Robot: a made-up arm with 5 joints. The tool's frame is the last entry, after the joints. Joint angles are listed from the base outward.
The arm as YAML. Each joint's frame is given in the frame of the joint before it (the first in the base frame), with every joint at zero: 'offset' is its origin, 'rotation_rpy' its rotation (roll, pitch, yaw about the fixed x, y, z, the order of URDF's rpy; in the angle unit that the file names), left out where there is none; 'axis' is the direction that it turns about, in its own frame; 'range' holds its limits. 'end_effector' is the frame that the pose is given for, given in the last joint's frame.
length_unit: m
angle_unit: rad
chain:
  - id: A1
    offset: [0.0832, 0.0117, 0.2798]
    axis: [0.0, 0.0, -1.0]
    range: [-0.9, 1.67]
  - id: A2
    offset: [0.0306, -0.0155, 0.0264]
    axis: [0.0, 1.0, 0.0]
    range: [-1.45, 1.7]
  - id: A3
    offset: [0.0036, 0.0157, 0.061]
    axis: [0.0, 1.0, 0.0]
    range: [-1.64, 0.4]
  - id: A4
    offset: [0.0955, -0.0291, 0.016]
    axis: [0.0, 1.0, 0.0]
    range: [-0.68, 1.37]
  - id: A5
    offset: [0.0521, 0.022, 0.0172]
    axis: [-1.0, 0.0, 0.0]
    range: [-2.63, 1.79]
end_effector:
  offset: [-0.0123, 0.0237, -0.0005]
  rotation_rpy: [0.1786, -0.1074, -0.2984]
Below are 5 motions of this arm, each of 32 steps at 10 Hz.
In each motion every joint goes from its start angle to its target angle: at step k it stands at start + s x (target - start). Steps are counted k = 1, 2, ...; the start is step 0. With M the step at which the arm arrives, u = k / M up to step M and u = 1 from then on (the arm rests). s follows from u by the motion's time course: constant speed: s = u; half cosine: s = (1 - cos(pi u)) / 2; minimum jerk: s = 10 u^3 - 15 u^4 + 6 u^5.
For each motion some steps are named. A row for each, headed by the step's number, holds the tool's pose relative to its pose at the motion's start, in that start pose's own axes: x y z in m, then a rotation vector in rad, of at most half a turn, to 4 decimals.
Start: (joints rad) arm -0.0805 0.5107 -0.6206 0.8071 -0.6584
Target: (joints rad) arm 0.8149 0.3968 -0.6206 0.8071 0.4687
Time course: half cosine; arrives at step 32
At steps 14, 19, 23, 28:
14: 0.0085 -0.0536 0.0419 -0.1932 -0.2534 -0.1751
19: 0.0057 -0.0912 0.0604 -0.3278 -0.3612 -0.3240
23: -0.0002 -0.1191 0.0699 -0.4291 -0.4110 -0.4448
28: -0.0076 -0.1429 0.0754 -0.5171 -0.4334 -0.5536

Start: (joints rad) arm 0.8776 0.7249 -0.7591 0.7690 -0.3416
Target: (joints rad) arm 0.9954 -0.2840 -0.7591 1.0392 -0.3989
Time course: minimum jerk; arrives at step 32
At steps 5, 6, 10, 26, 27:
5: -0.0042 -0.0006 0.0034 0.0107 -0.0185 0.0072
6: -0.0070 -0.0010 0.0056 0.0174 -0.0303 0.0118
10: -0.0267 -0.0048 0.0189 0.0637 -0.1121 0.0434
26: -0.1531 -0.0487 0.0409 0.3094 -0.6029 0.2325
27: -0.1561 -0.0500 0.0402 0.3148 -0.6152 0.2373

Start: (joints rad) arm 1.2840 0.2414 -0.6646 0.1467 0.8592
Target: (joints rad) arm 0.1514 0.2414 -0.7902 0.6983 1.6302
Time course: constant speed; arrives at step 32
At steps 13, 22, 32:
13: -0.0271 0.0456 0.0462 -0.0817 -0.2715 0.4499
22: -0.0577 0.0630 0.0785 -0.1451 -0.5552 0.7182
32: -0.0980 0.0673 0.1104 -0.2092 -0.9545 0.9481

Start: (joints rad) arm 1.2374 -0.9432 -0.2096 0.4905 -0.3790
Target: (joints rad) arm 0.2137 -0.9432 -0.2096 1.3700 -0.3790
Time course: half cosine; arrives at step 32
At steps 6, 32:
6: 0.0000 0.0009 -0.0030 0.0243 0.1099 0.0159
32: -0.0348 0.0148 -0.0286 -0.0363 1.2426 0.4543

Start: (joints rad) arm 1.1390 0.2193 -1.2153 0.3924 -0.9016
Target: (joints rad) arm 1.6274 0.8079 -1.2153 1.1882 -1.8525
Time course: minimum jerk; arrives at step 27
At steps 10, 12, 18, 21, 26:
10: 0.0339 -0.0337 -0.0011 0.1216 0.0699 -0.4138
12: 0.0471 -0.0541 0.0013 0.2007 0.0649 -0.6198
18: 0.0675 -0.1270 0.0194 0.5066 -0.1060 -1.2361
21: 0.0661 -0.1530 0.0282 0.6261 -0.2164 -1.4322
26: 0.0633 -0.1675 0.0335 0.6961 -0.2908 -1.5391

